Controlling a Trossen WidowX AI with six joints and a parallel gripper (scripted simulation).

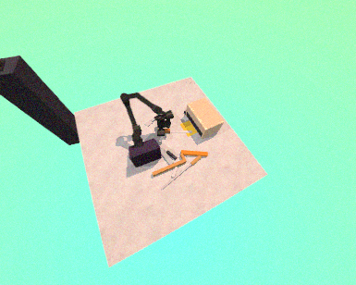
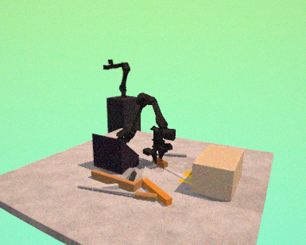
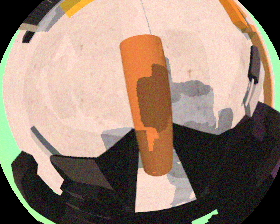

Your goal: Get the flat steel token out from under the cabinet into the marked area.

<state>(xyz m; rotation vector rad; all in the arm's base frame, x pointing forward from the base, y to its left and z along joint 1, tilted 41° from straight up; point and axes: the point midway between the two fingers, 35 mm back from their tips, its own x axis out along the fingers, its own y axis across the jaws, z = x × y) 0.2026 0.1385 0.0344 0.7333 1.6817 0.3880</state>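
My gripper tip is 210 mm to the left of the dark-handled tool. From my gripper tip the other things lie so: orange bar 210 mm ahead, 280 mm to the right, 10 mm above.
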